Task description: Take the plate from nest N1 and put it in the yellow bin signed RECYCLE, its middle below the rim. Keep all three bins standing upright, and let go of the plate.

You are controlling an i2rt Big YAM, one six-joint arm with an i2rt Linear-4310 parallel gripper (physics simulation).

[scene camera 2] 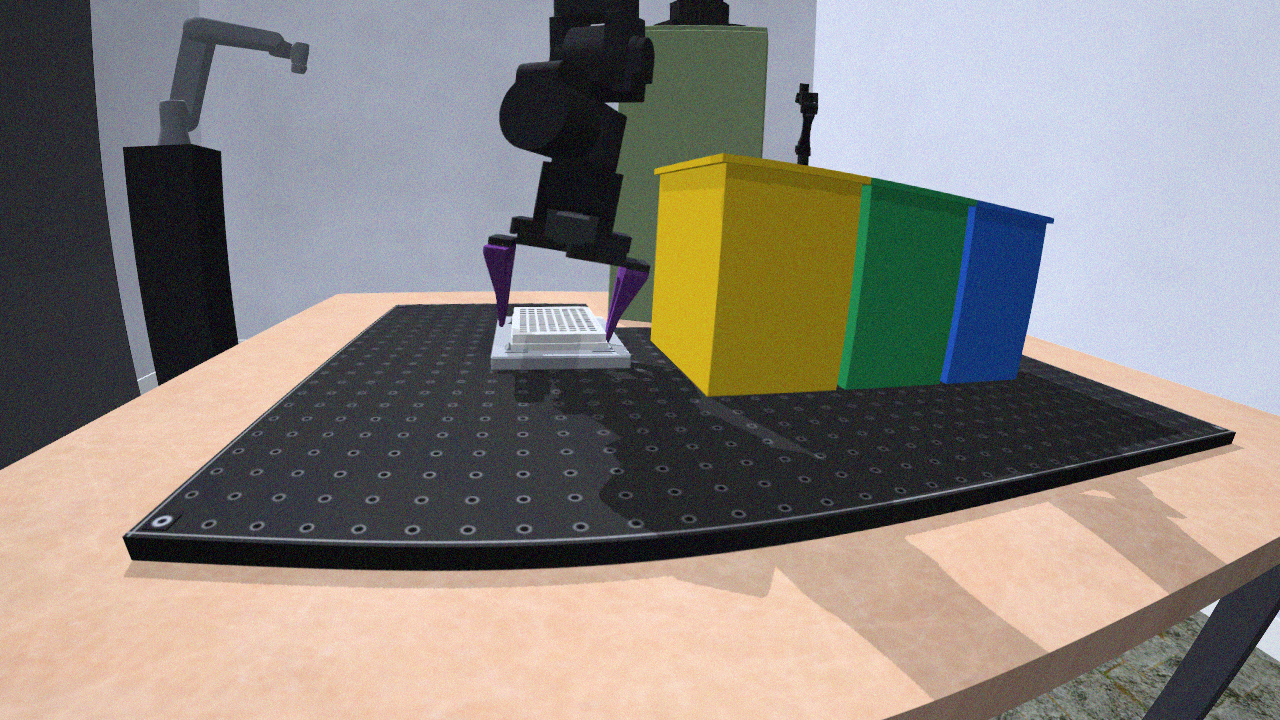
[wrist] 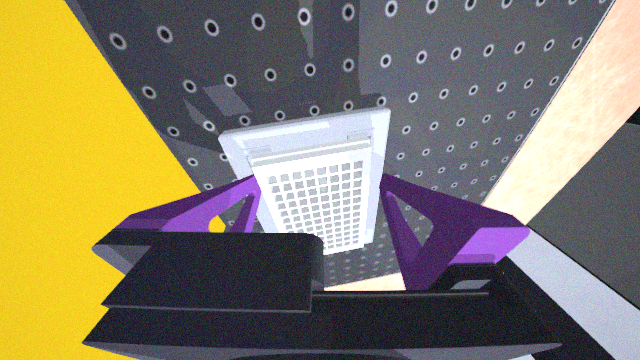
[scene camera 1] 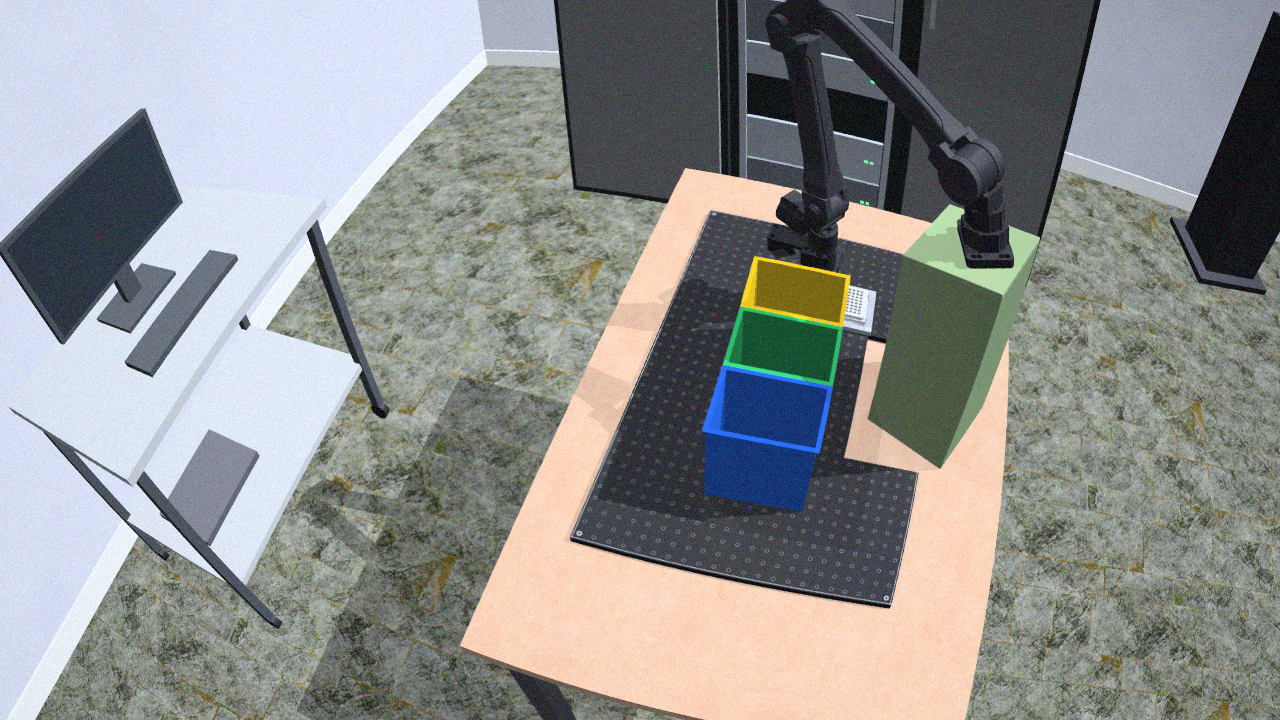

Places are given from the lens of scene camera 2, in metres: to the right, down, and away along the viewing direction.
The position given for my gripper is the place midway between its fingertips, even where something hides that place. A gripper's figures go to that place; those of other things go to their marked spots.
my gripper [scene camera 2: 553, 333]: -0.08, -0.02, 0.47
yellow bin [scene camera 2: 754, 263]: 0.08, -0.07, 0.37
green bin [scene camera 2: 910, 241]: 0.23, -0.10, 0.40
blue bin [scene camera 2: 1003, 246]: 0.36, -0.11, 0.43
white plate [scene camera 2: 534, 328]: -0.10, -0.03, 0.46
The marked spots on the white plate and the yellow bin are 0.21 m apart.
